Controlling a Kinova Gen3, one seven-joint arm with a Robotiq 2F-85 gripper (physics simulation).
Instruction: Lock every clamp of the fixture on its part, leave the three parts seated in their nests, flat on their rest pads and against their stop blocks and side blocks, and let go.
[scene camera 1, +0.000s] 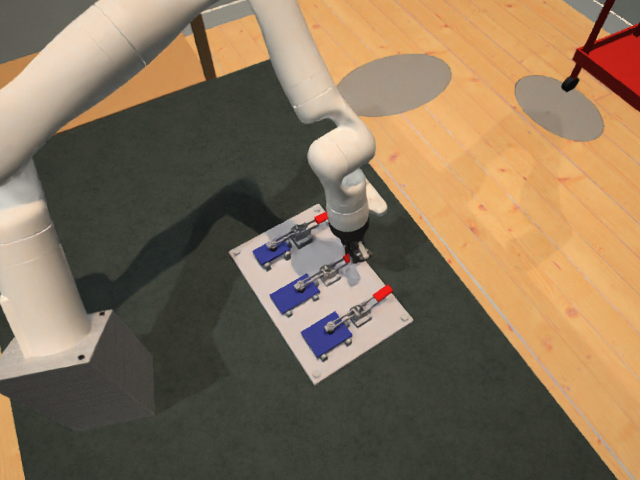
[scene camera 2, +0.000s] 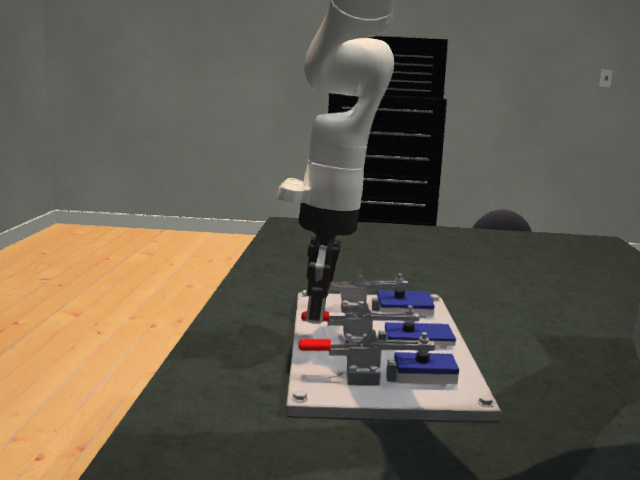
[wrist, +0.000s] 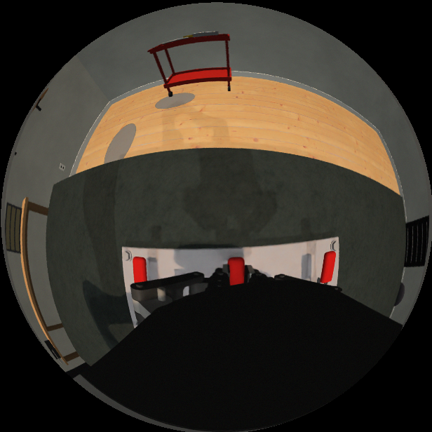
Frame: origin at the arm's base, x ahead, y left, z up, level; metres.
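Where they show: gripper, fingertip midpoint: (scene camera 1: 352, 256) (scene camera 2: 314, 319); arm's base, origin of the base link: (scene camera 1: 59, 337).
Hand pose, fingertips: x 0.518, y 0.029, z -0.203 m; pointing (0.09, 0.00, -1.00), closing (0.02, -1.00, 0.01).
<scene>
Each offset is from my fingertips to the top centre of the thing. "*": to the spot under its first point. Level surfaces: height alone.
Three blue-topped parts {* dx -0.139, dy -0.129, dz -0.006 m} (scene camera 1: 320, 338) {* dx -0.163, dy -0.024, dz -0.012 m} (scene camera 1: 286, 300) {* dx -0.162, dy +0.090, dz -0.002 m} (scene camera 1: 264, 254) (scene camera 2: 434, 364) (scene camera 2: 431, 331) (scene camera 2: 416, 300) lie in a row on the fixture and look flat. Each clamp arm reaches level over its part, with its black tip at the top face. The outer red handles {dx +0.006, dy -0.110, dz +0.027 m} (scene camera 1: 382, 293) {* dx -0.020, dy +0.106, dz +0.018 m} (scene camera 1: 321, 218) (scene camera 2: 314, 344) (wrist: 140, 270) (wrist: 328, 267) point outward, low. My gripper (scene camera 1: 355, 255) (scene camera 2: 315, 312) (wrist: 235, 272) points down, its fingers shut on the middle clamp's red handle {* dx -0.016, dy -0.003, dz +0.009 m} (scene camera 1: 346, 258) (scene camera 2: 325, 316) (wrist: 236, 266). Fingertips are partly hidden in the wrist view. Exact contact with the stop blocks cannot be told.
The pale fixture plate (scene camera 1: 379, 330) (scene camera 2: 439, 400) (wrist: 280, 256) has bolts at its corners and rests on a dark mat {dz -0.042 m} (scene camera 1: 413, 413). The outer clamps stand on either side of the gripper. The robot's base block (scene camera 1: 124, 372) stands left in scene camera 1. A red cart (wrist: 197, 83) stands beyond the mat.
</scene>
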